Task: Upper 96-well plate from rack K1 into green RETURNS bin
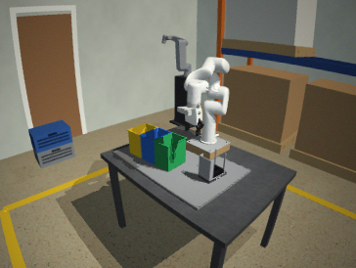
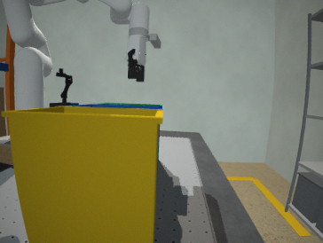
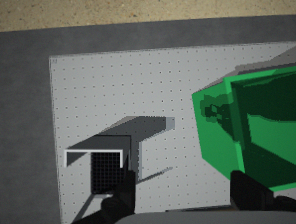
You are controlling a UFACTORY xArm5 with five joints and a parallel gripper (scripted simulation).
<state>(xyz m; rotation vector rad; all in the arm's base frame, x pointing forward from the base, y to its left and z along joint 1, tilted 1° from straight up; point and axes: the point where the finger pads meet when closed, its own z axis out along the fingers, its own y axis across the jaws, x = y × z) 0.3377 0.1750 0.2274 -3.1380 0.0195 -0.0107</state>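
Now: hand 6 cm past the black 96-well plate, 12 cm to the right of it and 24 cm above it. Round my hand: green bin 4 cm ahead, 16 cm to the right, 19 cm below; yellow bin 8 cm ahead, 42 cm to the right, 19 cm below; blue bin 6 cm ahead, 29 cm to the right, 19 cm below.
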